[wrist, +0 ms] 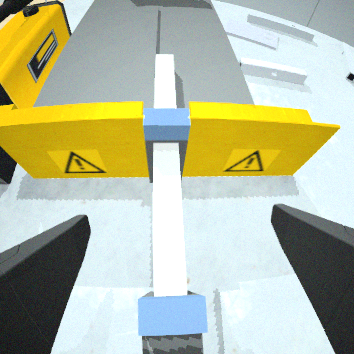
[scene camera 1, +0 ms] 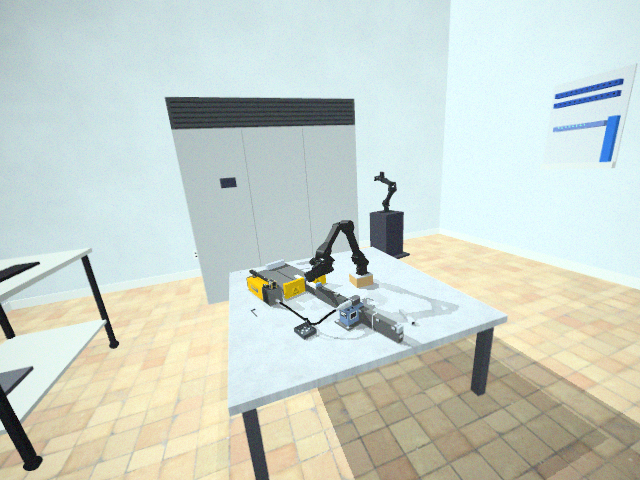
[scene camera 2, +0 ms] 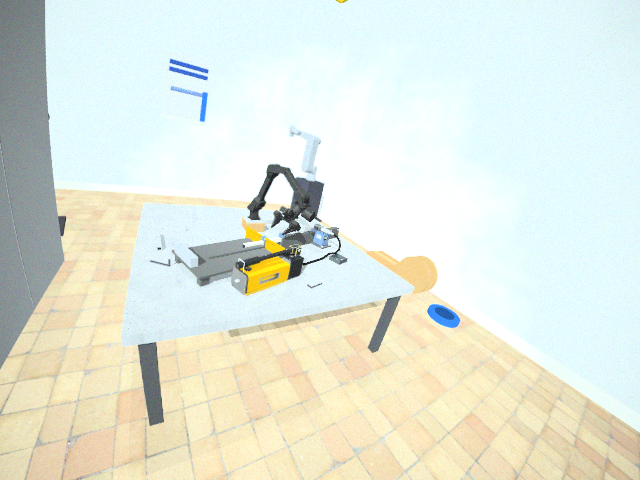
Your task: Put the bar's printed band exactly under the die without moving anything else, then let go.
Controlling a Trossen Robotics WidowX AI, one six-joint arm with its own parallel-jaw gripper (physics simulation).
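Frame: origin at the arm's base, x ahead, y left, z up, level; millimetres.
Seen in the pictures: gripper, between the fingertips: [wrist: 180, 219] [scene camera 2: 276, 231]; arm's base, origin of its link: [scene camera 1: 362, 273] [scene camera 2: 253, 218].
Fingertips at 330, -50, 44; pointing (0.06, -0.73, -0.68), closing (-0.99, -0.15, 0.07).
Offsets run from my fingertips to a thing's top centre, as dx, dy, dz. "*": to the spot under its first point. Level surfaces: height alone.
A white bar [scene camera 2: 252, 244] [wrist: 169, 220] runs lengthwise through a blue guide {* +15, -73, -20} [wrist: 166, 125] in the gap between two yellow guard plates [wrist: 75, 142] [wrist: 250, 142] and reaches a second blue guide {* -1, +45, -19} [wrist: 172, 316] nearer the wrist camera. No printed band can be made out on it. My gripper [wrist: 180, 219] [scene camera 2: 281, 230] is open and empty; its fingers stand wide on either side of the bar in the wrist view. The die cannot be picked out for certain. A blue unit with a small display {* +35, +394, -54} [scene camera 1: 348, 316] [scene camera 2: 320, 237] stands beside the long dark beam [scene camera 1: 385, 326].
A yellow motor housing {* +312, -211, -51} [scene camera 1: 255, 287] [scene camera 2: 266, 279] [wrist: 40, 55] stands beside the grey bed {dz -62} [wrist: 115, 55]. A cable runs to a black control box {* +219, +287, -111} [scene camera 1: 305, 329] [scene camera 2: 338, 258]. Hex keys {-4, -572, -80} [scene camera 2: 161, 261] {+377, -20, -106} [scene camera 2: 314, 285] lie on the table. A pale block {-144, -307, -92} [wrist: 272, 72] lies beside the bed.
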